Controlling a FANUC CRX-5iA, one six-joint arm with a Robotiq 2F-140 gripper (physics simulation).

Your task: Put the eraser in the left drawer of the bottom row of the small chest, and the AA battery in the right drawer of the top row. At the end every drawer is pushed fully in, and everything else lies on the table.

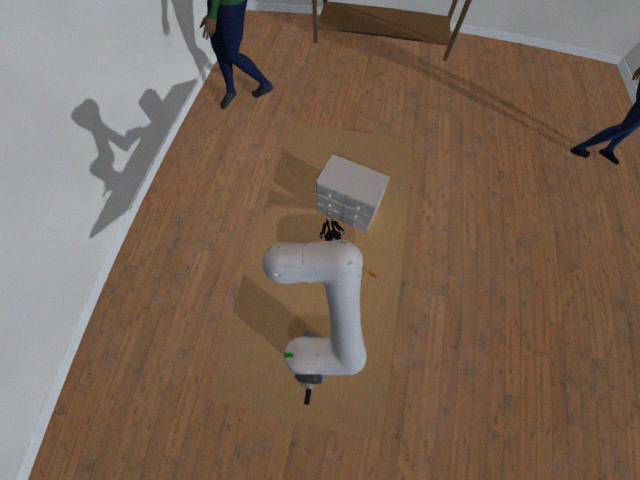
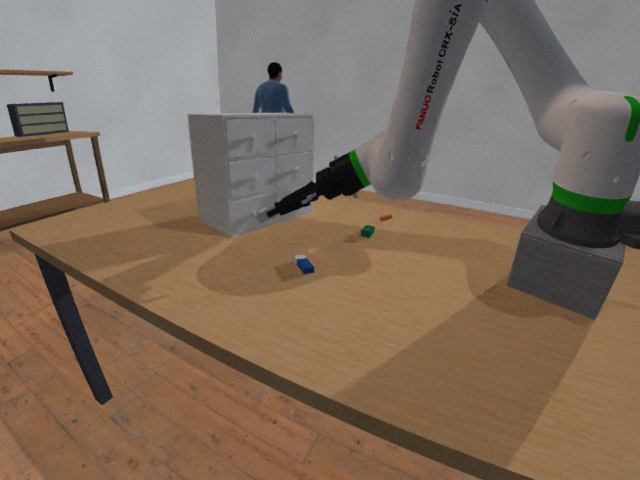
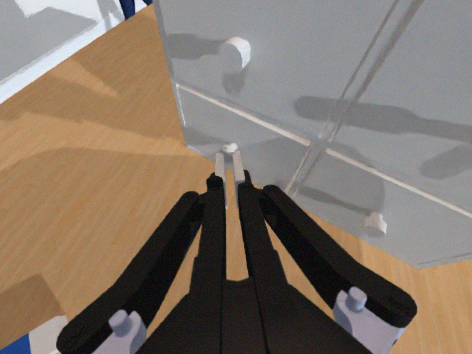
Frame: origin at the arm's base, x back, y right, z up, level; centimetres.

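Seen in the pictures: gripper, fingertip midpoint: (image 1: 328, 215) (image 2: 258, 218) (image 3: 228, 163); arm's base, origin of the base link: (image 2: 576, 228).
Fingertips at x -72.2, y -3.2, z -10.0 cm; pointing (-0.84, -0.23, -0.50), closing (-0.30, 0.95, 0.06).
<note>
Offsets run from my fingertips to a thing's top centre. "spot": to the spot under its first point. Level surfaces: height alone.
The small white chest @(dz +26.7, dx -8.0, dy +10.4 cm) (image 1: 353, 178) (image 2: 210, 170) (image 3: 280, 60) has three rows of two drawers; their fronts look flush. My gripper (image 1: 330, 221) (image 2: 264, 213) (image 3: 228, 163) points at the left drawer of the bottom row, its fingers nearly together on that drawer's knob @(spot: dz +1.9, dx -0.6, dy -0.1 cm) (image 3: 229, 147). The tips partly hide the knob. The eraser @(dz -2.7, dx +19.9, dy -11.7 cm) (image 2: 305, 265) (image 3: 16, 344), blue with a white end, lies on the table in front of the chest. A small orange cylinder @(dz -2.6, dx +28.7, dy +27.6 cm) (image 1: 372, 273) (image 2: 386, 217), which looks like the AA battery, lies on the table to the right of the chest's front.
A small green block @(dz -2.3, dx +27.0, dy +13.3 cm) (image 2: 367, 230) lies on the table @(dz -4.0 cm) (image 1: 315, 413) (image 2: 330, 330) between the eraser and the orange cylinder. The knob @(spot: dz +1.9, dx +4.4, dy +14.0 cm) (image 3: 376, 224) of the bottom right drawer and the knob (image 3: 237, 53) above my fingers stick out from the chest front. People stand beyond the table.
</note>
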